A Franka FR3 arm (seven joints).
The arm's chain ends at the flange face. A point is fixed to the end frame.
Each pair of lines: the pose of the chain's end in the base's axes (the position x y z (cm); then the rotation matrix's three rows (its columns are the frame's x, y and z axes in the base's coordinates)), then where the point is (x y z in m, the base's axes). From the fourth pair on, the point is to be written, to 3 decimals.
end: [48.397 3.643 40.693], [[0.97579 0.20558 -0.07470], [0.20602 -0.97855 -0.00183], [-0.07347 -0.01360 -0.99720]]
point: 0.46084 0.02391 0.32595
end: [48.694 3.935 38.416], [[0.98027 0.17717 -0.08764], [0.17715 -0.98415 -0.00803], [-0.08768 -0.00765 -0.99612]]
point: 0.46241 0.02682 0.30360
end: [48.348 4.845 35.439], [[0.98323 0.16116 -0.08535], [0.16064 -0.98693 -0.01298], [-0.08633 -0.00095 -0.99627]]
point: 0.45895 0.03581 0.27385
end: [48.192 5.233 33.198], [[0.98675 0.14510 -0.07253], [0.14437 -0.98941 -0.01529], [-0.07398 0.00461 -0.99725]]
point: 0.458 0.040 0.251
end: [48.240 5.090 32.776], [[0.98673 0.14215 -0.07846], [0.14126 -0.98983 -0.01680], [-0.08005 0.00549 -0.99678]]
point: 0.458 0.038 0.247
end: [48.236 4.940 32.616], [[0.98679 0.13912 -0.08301], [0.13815 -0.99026 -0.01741], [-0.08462 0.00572 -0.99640]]
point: 0.458 0.037 0.246
